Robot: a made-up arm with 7 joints.
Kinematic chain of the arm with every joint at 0, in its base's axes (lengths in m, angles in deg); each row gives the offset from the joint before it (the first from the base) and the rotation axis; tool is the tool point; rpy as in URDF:
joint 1: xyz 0 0 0.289 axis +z
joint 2: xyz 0 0 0 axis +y
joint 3: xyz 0 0 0.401 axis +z
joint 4: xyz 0.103 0 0 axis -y
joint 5: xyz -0.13 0 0.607 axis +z
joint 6: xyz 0 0 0 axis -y
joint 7: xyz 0.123 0 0 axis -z
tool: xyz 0 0 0 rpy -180 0 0
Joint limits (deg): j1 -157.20..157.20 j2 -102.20..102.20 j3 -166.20..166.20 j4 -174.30..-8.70 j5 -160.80..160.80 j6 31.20..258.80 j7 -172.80..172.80
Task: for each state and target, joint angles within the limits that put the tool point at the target. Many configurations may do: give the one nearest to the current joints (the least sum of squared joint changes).
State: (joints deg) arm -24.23 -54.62 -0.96 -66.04 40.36 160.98 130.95
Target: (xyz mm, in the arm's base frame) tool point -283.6 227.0 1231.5
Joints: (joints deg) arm -30.09 -63.22 11.29 -78.23 41.59 168.20 130.95
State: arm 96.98 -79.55 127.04 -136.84 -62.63 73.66 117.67
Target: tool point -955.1 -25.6 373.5
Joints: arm 61.93 -67.02 98.84 -94.15 -65.02 78.37 117.67
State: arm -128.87 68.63 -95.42 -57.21 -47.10 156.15 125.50
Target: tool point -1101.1 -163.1 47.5
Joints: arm -150.06 98.68 -85.40 -40.08 -41.05 127.73 125.50
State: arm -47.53 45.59 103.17 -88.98 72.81 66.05 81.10
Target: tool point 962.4 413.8 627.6
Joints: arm -16.56 66.65 87.35 -59.92 74.94 78.83 81.10
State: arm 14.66 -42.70 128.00 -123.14 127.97 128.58 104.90
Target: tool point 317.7 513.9 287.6
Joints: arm -19.28 -47.79 88.39 -141.96 126.60 135.02 104.90
